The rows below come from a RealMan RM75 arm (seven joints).
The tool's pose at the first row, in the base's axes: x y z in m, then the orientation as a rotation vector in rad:
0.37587, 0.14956, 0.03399, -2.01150, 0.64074, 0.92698
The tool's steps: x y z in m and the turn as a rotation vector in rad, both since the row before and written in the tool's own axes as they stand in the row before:
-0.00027, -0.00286, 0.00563, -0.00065, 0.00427, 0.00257
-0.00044, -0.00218, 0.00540, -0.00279, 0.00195, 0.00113
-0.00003, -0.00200, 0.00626, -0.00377, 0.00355, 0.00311
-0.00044, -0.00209, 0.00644, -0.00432, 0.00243, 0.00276
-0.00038, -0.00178, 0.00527, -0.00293, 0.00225, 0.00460
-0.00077, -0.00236, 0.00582, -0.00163, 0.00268, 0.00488
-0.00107, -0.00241, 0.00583, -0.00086, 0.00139, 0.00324
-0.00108, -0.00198, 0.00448, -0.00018, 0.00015, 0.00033
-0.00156, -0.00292, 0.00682, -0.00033, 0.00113, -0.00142
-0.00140, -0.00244, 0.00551, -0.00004, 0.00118, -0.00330
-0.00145, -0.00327, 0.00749, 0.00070, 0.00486, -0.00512
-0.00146, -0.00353, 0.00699, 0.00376, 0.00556, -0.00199
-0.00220, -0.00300, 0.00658, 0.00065, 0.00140, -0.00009
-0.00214, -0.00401, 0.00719, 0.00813, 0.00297, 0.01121
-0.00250, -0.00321, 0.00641, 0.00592, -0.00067, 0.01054
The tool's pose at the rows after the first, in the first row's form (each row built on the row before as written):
0.37558, 0.15583, 0.03327, -2.01417, 0.64559, 0.92475
0.37481, 0.16156, 0.03244, -2.01760, 0.64690, 0.92494
0.37383, 0.16786, 0.03083, -2.02252, 0.65086, 0.92524
0.37260, 0.17439, 0.02947, -2.02733, 0.65365, 0.92668
0.37162, 0.17977, 0.02838, -2.03052, 0.65879, 0.92867
0.37061, 0.18597, 0.02760, -2.03276, 0.66492, 0.92975
0.36946, 0.19224, 0.02705, -2.03382, 0.66886, 0.93073
0.36852, 0.19716, 0.02688, -2.03401, 0.66923, 0.93087
0.36707, 0.20459, 0.02651, -2.03519, 0.66820, 0.92913
0.36587, 0.21066, 0.02635, -2.03645, 0.66528, 0.92611
0.36448, 0.21882, 0.02575, -2.03949, 0.66263, 0.91812
0.36346, 0.22672, 0.02547, -2.03972, 0.66474, 0.90972
0.36181, 0.23409, 0.02570, -2.03997, 0.66562, 0.90799
0.36069, 0.24251, 0.02606, -2.03265, 0.68194, 0.90748
0.35917, 0.24992, 0.02669, -2.02521, 0.69481, 0.91117

